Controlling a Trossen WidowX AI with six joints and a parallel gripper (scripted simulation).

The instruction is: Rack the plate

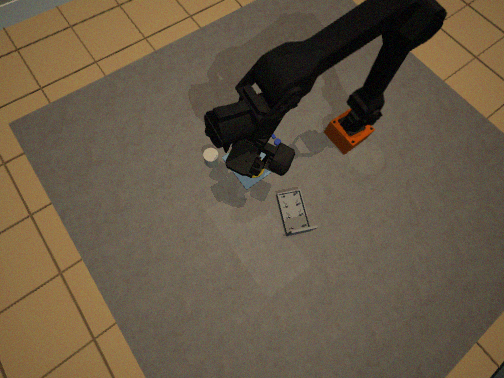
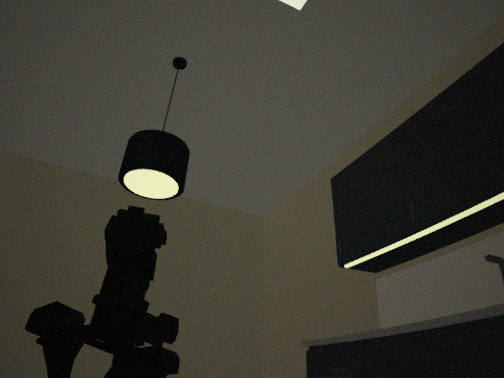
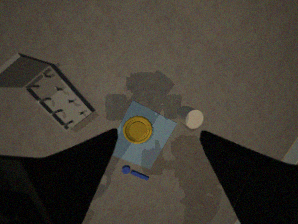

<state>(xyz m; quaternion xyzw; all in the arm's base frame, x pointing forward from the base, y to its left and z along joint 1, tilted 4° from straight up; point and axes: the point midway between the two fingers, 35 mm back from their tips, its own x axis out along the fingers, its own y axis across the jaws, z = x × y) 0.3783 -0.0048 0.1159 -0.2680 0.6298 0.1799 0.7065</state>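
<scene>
Right now the yellow plate is 5 cm behind my gripper tip, 2 cm to the right of it and 15 cm below it. The rest, counted from my gripper tip: grey dish rack: 9 cm behind, 15 cm to the left, 15 cm below; blue mat: 7 cm behind, 5 cm to the right, 17 cm below; white cup: 5 cm ahead, 10 cm to the right, 14 cm below.
</scene>
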